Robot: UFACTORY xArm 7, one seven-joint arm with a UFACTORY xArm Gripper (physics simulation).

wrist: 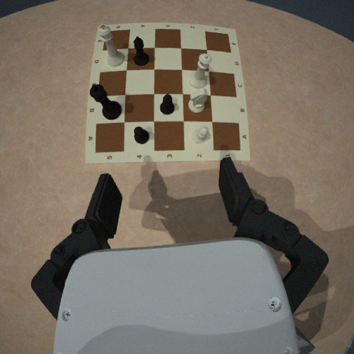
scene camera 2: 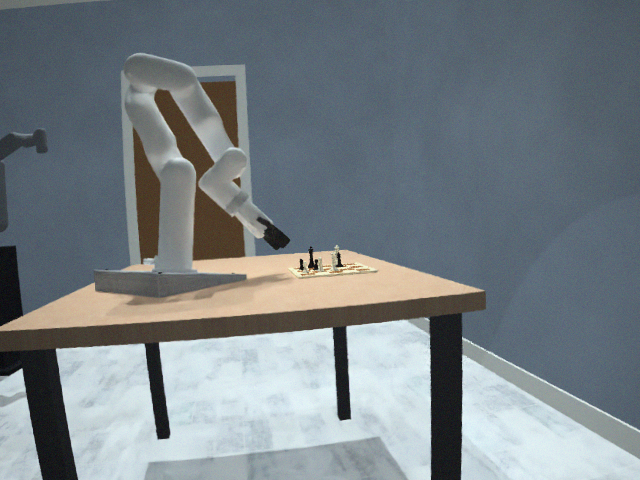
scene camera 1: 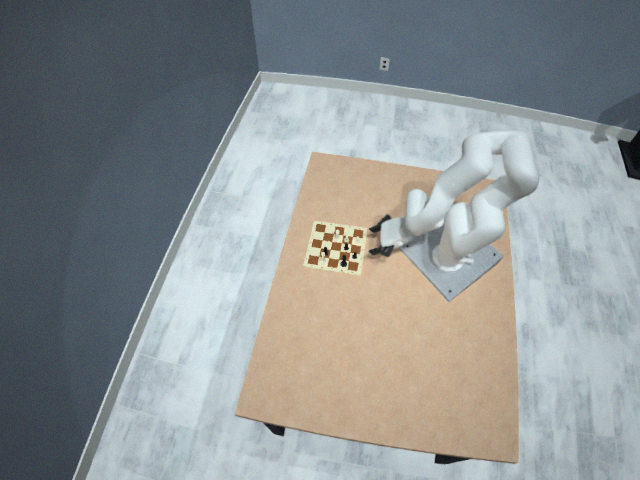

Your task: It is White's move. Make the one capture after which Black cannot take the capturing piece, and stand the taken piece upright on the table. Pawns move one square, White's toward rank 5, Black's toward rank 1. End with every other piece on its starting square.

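Seen in the pictures: gripper, fingertip midpoint: [scene camera 2: 283,245] [scene camera 1: 371,241]; arm's base, origin of the base link: [scene camera 2: 174,272] [scene camera 1: 448,257].
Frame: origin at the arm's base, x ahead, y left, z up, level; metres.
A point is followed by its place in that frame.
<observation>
The chessboard [scene camera 1: 306,263] {x 0.521, y 0.159, z -0.025 m} [scene camera 2: 373,270] {x 0.539, y -0.044, z -0.026 m} [wrist: 243,125] bears upright pieces. In the wrist view, the tall white king [wrist: 111,47] is on D5, a black bishop-like piece [wrist: 140,52] on D4, a white queen-like piece [wrist: 201,71] on C2, a white knight [wrist: 198,101] on B2, the tall black king [wrist: 106,102] on B5, one black pawn [wrist: 167,104] on B3, another black pawn [wrist: 141,134] on A4, and a white pawn [wrist: 201,134] on A2. My gripper [scene camera 1: 371,241] {x 0.303, y 0.046, z 0.051 m} [scene camera 2: 282,243] {x 0.303, y 0.046, z 0.051 m} [wrist: 166,178] is open and empty, tilted above the table beside the board's A edge.
The wooden table [scene camera 1: 382,351] {x 0.172, y 0.418, z -0.031 m} [scene camera 2: 217,310] {x 0.170, y -0.420, z -0.031 m} carries the arm's grey base plate [scene camera 1: 448,289] {x -0.018, y 0.131, z -0.013 m} [scene camera 2: 126,282] {x -0.088, y -0.154, z -0.001 m}; the base is on the board's A side. The board lies near the table edge opposite the base. The gripper's shadow falls on the table beside row A.
</observation>
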